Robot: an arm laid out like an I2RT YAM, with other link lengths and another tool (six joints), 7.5 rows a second.
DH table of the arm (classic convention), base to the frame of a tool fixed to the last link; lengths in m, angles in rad. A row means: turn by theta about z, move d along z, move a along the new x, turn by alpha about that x. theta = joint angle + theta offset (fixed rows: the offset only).
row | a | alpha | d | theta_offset
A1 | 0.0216 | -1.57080 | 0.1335 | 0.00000
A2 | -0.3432 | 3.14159 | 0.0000 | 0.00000
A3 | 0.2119 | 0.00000 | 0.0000 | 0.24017
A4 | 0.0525 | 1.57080 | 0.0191 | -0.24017
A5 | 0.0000 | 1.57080 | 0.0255 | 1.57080
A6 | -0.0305 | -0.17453 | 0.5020 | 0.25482
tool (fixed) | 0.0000 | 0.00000 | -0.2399 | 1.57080
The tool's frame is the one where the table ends.
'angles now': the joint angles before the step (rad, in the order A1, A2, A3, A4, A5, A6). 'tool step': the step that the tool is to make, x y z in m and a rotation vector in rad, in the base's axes. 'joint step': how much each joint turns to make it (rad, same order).
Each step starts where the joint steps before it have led.
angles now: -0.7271, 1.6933, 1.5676, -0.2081, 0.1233, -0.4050
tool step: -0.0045, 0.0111, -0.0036, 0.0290, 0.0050, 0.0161
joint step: 0.0000, -0.0235, -0.0118, -0.0361, -0.0213, 0.0119
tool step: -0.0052, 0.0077, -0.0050, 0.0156, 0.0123, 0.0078
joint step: 0.0001, -0.0200, -0.0187, -0.0210, -0.0084, 0.0005
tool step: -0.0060, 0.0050, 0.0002, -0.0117, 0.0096, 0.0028
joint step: 0.0000, -0.0232, -0.0252, 0.0040, 0.0029, -0.0152
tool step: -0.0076, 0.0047, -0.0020, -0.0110, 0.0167, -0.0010
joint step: -0.0001, -0.0245, -0.0278, -0.0001, 0.0080, -0.0177
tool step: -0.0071, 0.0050, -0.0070, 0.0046, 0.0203, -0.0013
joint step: 0.0002, -0.0199, -0.0276, -0.0096, 0.0052, -0.0088
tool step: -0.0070, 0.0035, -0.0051, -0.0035, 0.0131, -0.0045
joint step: -0.0002, -0.0206, -0.0340, 0.0070, 0.0084, -0.0088
